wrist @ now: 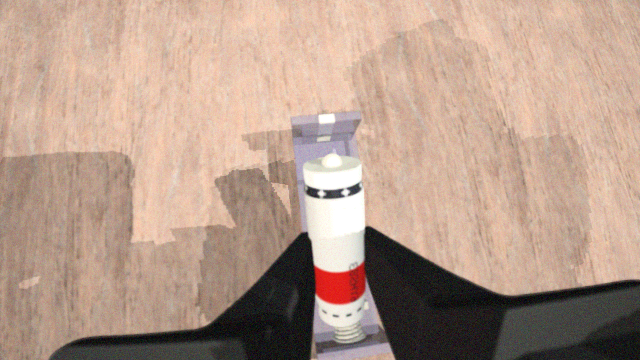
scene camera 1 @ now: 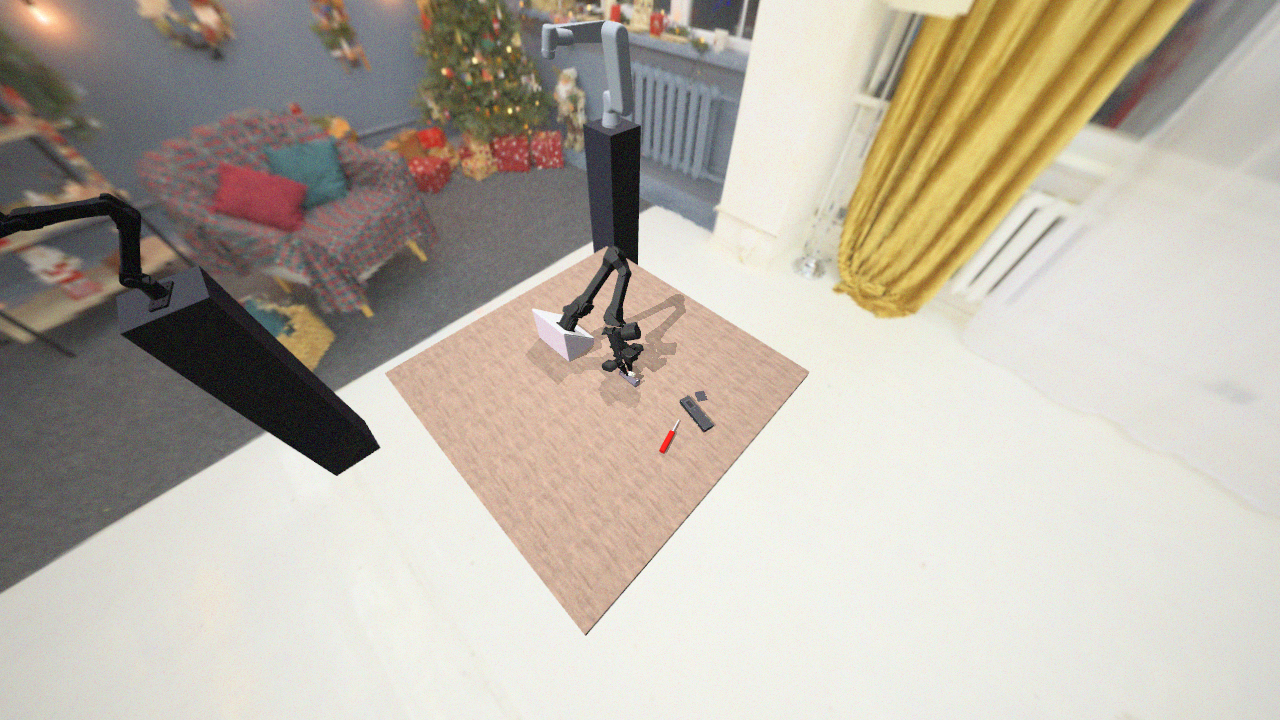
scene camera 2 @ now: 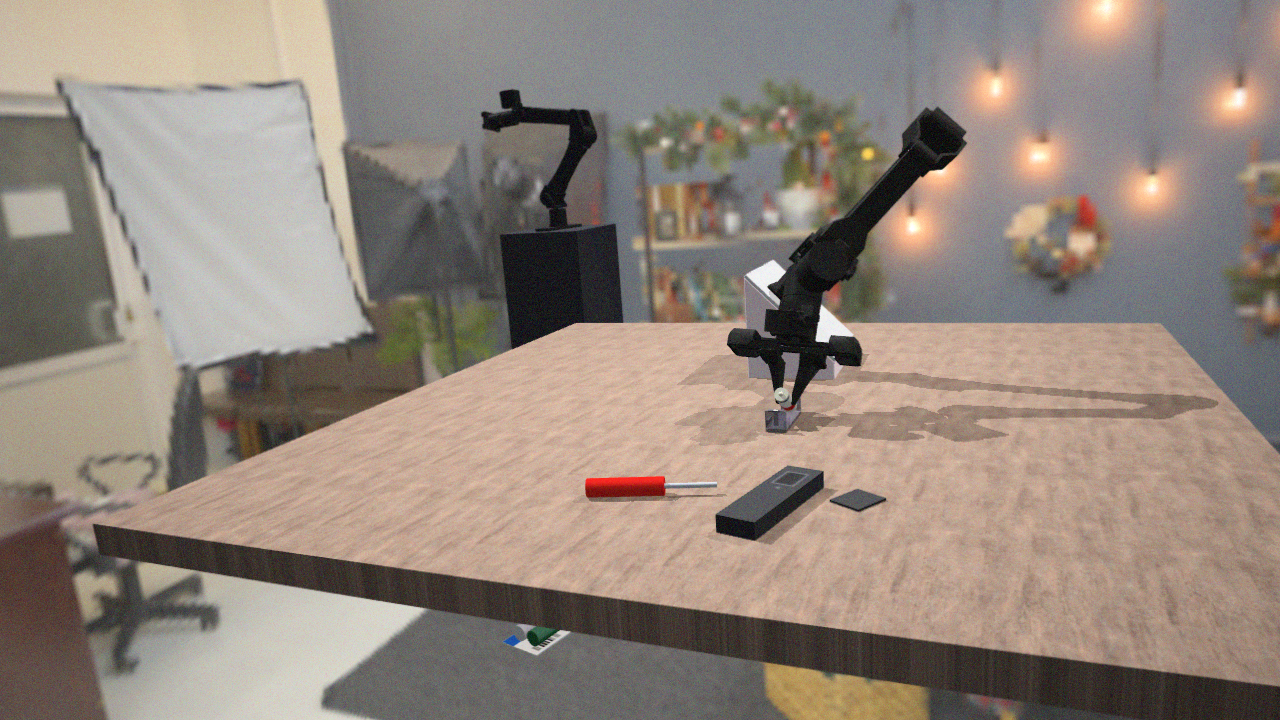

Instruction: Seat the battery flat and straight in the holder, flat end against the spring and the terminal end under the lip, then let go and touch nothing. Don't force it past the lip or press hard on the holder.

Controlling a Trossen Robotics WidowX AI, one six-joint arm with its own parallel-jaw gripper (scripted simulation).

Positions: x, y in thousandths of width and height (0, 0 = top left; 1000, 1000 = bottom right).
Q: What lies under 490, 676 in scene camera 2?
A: A red-handled screwdriver.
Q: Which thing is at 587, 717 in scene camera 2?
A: A black remote.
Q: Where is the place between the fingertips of my gripper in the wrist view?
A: At 526, 665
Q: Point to a dark cover plate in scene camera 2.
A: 670, 695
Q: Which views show my gripper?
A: The wrist view, scene camera 1 and scene camera 2: all of them.
